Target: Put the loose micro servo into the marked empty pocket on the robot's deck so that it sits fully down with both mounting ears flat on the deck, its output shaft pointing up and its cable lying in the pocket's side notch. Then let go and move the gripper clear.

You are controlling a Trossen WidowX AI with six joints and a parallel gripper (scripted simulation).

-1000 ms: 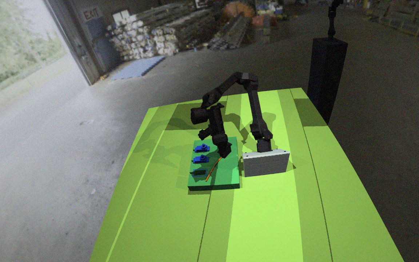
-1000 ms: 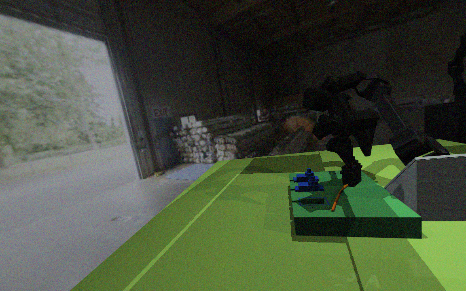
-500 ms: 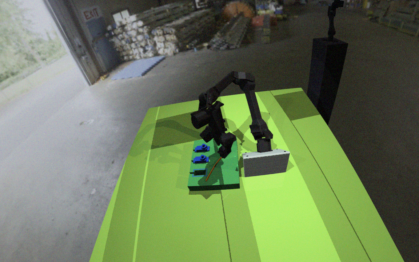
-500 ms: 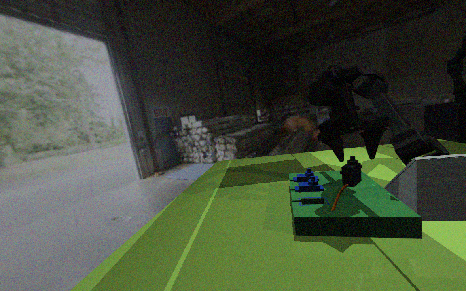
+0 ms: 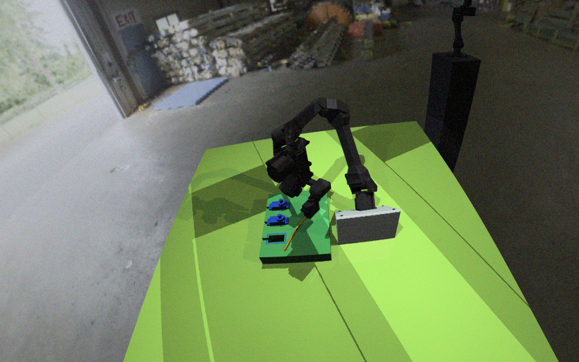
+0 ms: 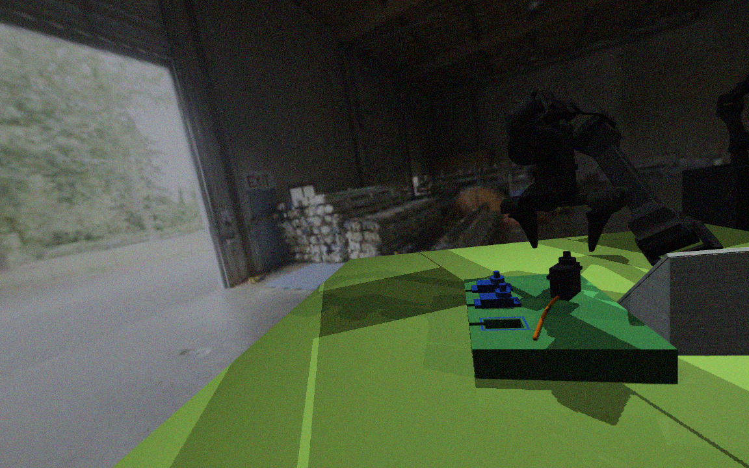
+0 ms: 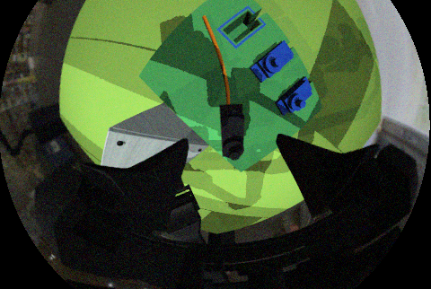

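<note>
My gripper tip is 11 cm above the green deck, 2 cm to the right of it and 1 cm short of it.
</note>
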